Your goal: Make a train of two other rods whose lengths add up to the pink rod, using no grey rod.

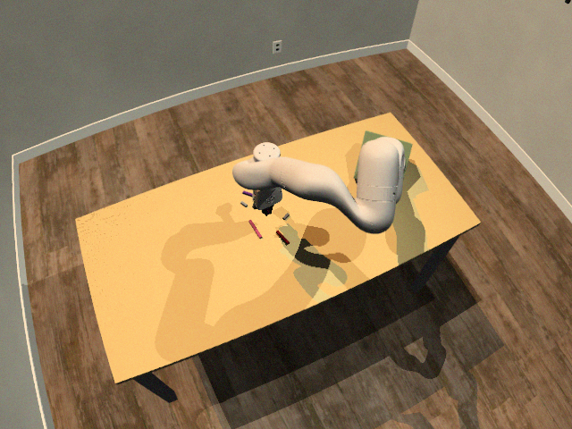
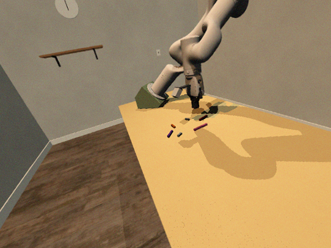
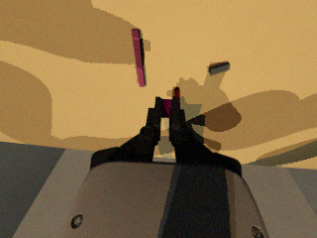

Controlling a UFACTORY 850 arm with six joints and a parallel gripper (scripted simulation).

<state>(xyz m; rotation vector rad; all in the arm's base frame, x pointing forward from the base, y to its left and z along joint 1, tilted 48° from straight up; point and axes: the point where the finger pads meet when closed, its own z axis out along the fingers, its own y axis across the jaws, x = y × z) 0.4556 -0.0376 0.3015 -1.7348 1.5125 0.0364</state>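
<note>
Right now my hand is 120 mm above the pink rod and 50 mm short of it. Also, from my hand: magenta rod (20 mm below); orange rod (130 mm to the right, 120 mm below, 30 mm behind); red rod (120 mm below, 60 mm to the left, 50 mm behind).
</note>
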